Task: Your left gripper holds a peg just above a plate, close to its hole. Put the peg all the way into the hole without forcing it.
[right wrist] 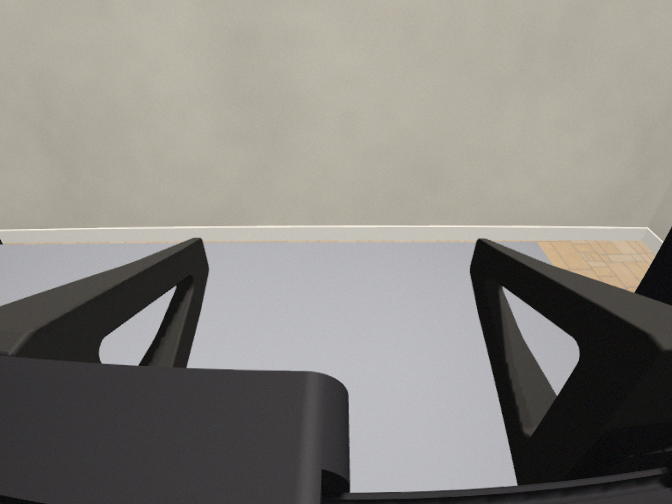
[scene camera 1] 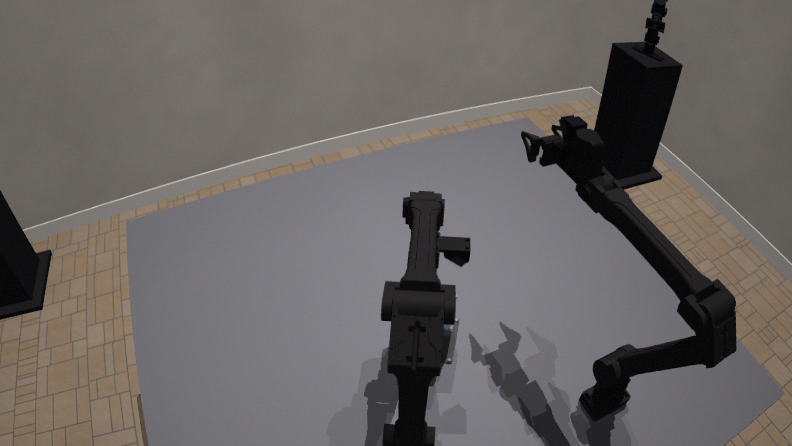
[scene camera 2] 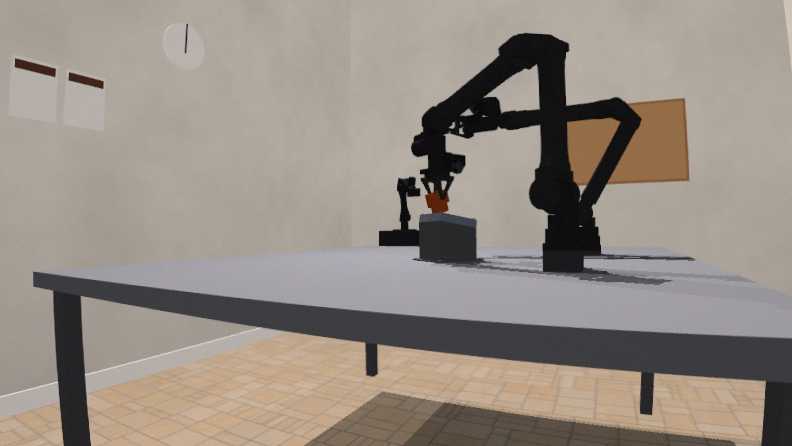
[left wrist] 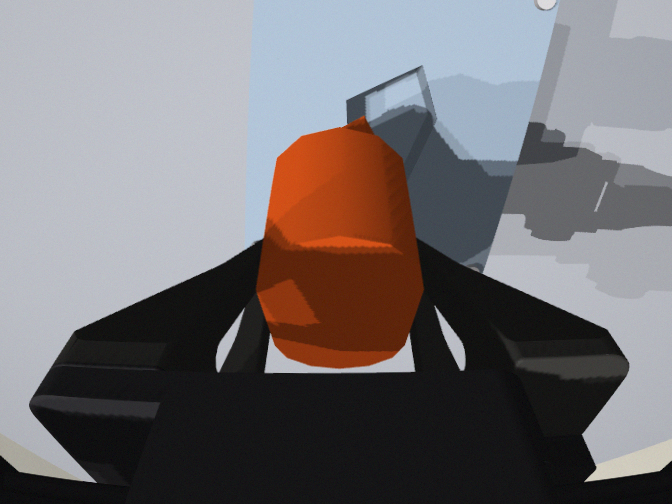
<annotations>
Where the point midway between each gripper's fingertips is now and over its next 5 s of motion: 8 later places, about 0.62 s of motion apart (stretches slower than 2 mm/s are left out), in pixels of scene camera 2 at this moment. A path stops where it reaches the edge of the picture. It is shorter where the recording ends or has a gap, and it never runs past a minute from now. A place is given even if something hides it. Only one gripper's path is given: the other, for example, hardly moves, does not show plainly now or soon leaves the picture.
The left gripper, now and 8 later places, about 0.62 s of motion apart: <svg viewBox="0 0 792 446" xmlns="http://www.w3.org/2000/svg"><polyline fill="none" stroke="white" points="437,200 440,193 448,199 449,203 449,202 449,204 448,210 449,206 454,193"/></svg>
</annotations>
